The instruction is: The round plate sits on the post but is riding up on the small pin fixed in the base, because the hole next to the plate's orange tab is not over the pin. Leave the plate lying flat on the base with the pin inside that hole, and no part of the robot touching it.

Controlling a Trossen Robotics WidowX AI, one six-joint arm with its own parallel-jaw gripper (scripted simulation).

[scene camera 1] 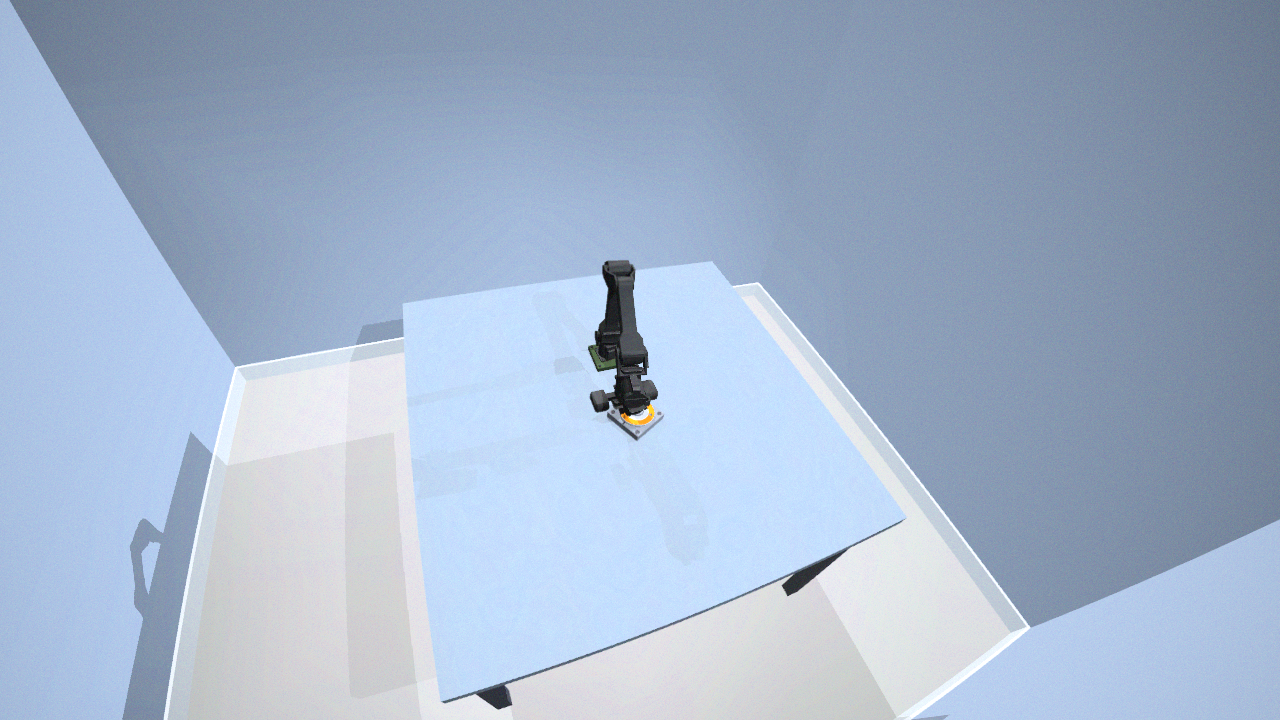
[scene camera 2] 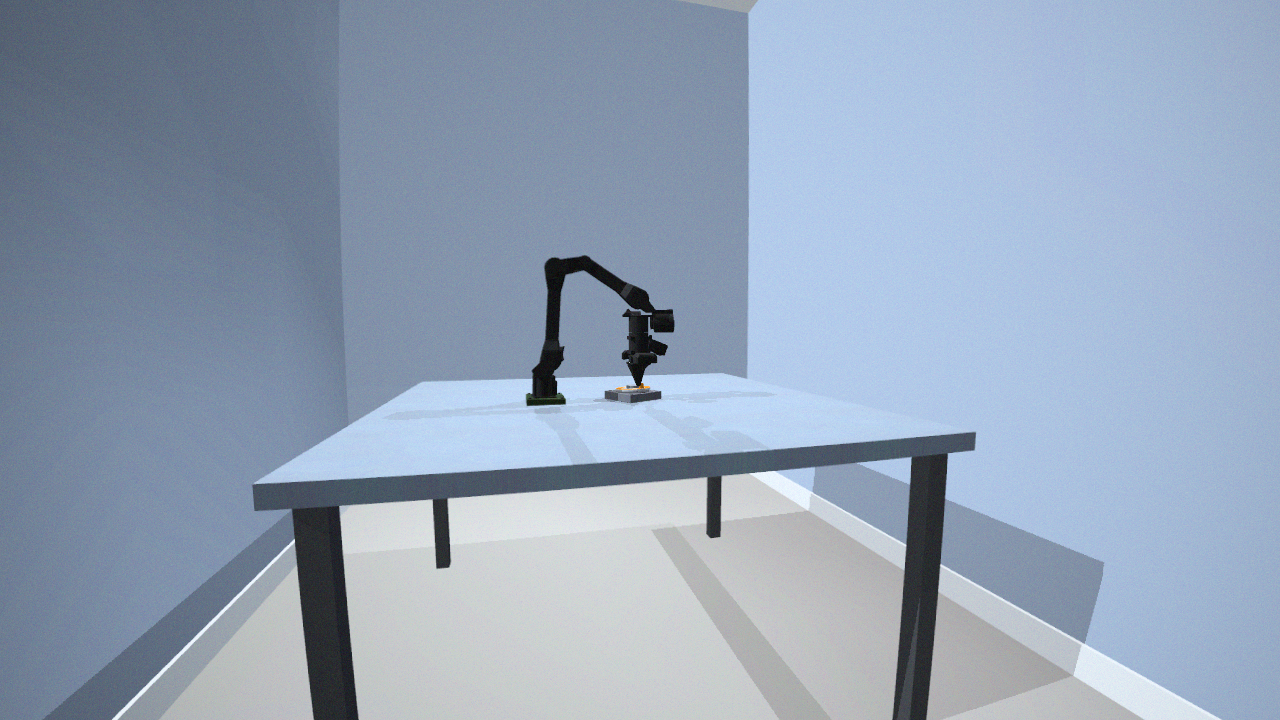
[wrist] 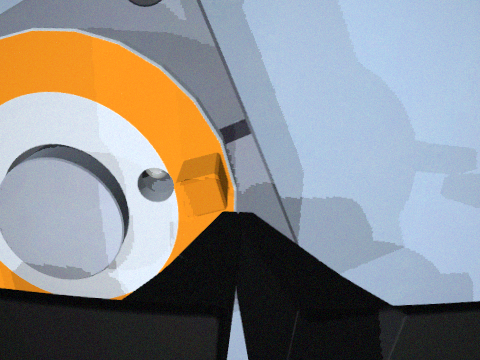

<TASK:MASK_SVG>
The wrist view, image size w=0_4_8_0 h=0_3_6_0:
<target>my gripper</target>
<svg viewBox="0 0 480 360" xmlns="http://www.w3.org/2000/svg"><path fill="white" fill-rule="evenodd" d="M0 288L0 360L228 360L229 331L231 331L235 291L237 303L239 303L248 360L480 360L480 301L420 305L388 304L387 301L372 295L369 291L364 291L359 285L345 279L345 277L339 275L339 272L335 272L327 267L317 257L309 255L295 241L289 239L279 229L265 223L255 213L240 212L237 215L236 212L221 212L172 263L165 265L163 271L157 273L152 279L147 280L147 283L141 285L136 291L133 289L132 293L129 293L127 297L121 300L52 295L52 293Z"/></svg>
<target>round plate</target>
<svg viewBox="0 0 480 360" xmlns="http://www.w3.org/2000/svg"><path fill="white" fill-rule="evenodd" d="M0 37L0 184L7 173L16 168L21 155L28 149L48 144L69 145L96 157L116 177L127 199L128 235L121 245L117 259L113 260L105 271L88 279L83 277L77 280L47 276L28 267L8 247L0 232L0 288L121 300L132 293L133 289L136 291L147 283L147 280L163 271L165 265L172 263L221 212L236 212L236 180L223 135L208 115L207 108L201 103L199 96L180 80L168 65L161 63L156 57L147 55L143 49L133 47L129 41L127 43L119 37L103 35L87 28L36 27ZM143 171L148 168L163 169L171 175L175 188L165 193L152 192L143 183Z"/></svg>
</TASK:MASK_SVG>
